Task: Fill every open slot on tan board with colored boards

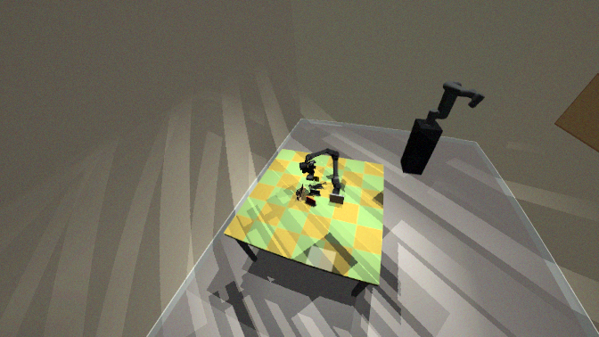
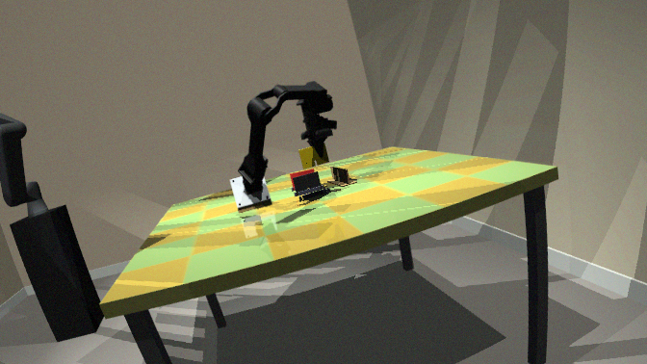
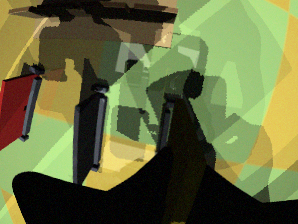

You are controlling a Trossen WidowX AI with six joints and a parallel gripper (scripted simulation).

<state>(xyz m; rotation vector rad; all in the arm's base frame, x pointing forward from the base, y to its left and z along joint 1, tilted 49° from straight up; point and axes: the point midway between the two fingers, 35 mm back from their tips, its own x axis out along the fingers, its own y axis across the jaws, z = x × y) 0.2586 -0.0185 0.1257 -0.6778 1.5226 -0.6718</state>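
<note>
Now: gripper tip 9 cm short of the tan board, 10 cm to the right of it and 10 cm above it. Round my gripper tip: yellow board 2 cm behind; red board 4 cm behind, 19 cm to the left, 10 cm below; nearly black board 5 cm behind, 8 cm to the left, 10 cm below.
</note>
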